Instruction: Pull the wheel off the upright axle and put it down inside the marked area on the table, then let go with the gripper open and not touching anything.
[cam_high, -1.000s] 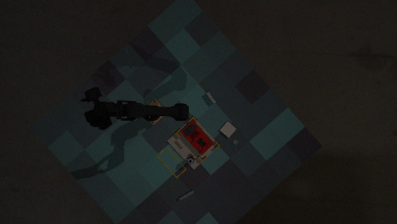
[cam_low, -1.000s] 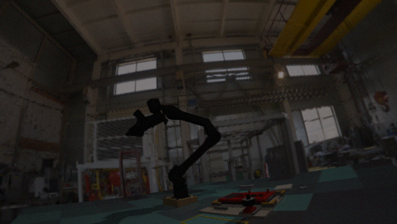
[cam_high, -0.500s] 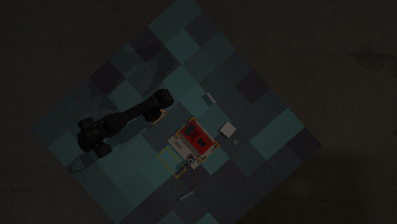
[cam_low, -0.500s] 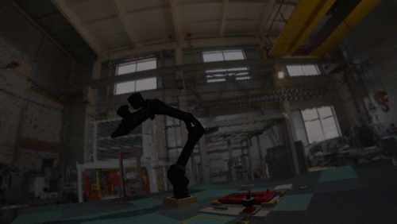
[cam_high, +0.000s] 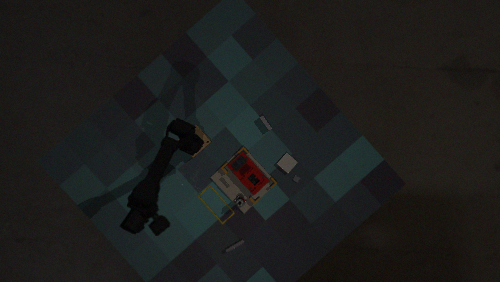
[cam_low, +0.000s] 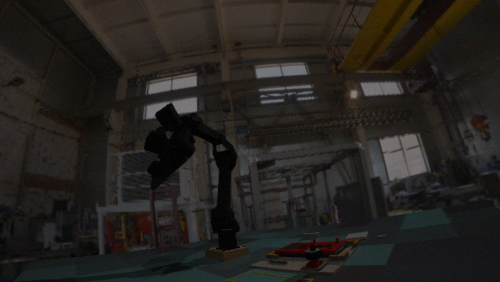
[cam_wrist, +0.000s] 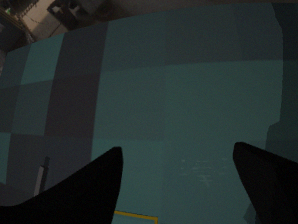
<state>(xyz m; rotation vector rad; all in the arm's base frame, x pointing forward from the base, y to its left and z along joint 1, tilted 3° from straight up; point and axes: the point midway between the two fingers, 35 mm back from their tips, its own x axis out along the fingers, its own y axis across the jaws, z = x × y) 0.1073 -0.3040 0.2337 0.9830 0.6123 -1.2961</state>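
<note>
Right now the wheel is 250 mm to the left of my gripper tip, 250 mm ahead of it and 210 mm below it. Round my gripper tip: white block (550 mm to the left, 280 mm ahead, 240 mm below).
</note>
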